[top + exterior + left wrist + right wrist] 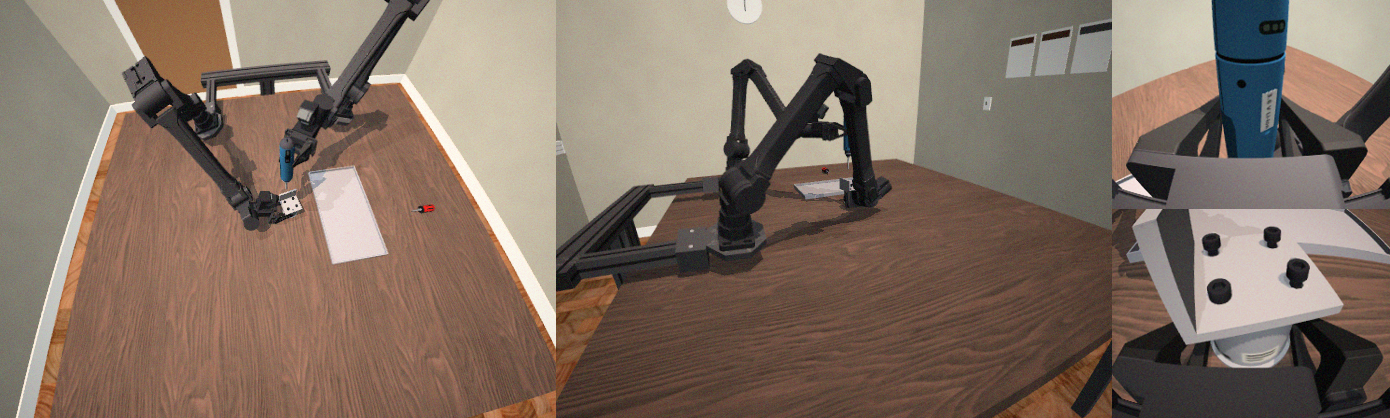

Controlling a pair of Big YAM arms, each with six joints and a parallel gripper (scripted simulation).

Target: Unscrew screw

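Now: right hand 10 mm below the joint module body. The rest, counted from my right hand: bracket (50 mm above); flat tray (230 mm to the left, 30 mm ahead, 20 mm below); small red-handled screwdriver (570 mm to the left, 70 mm ahead, 10 mm below).
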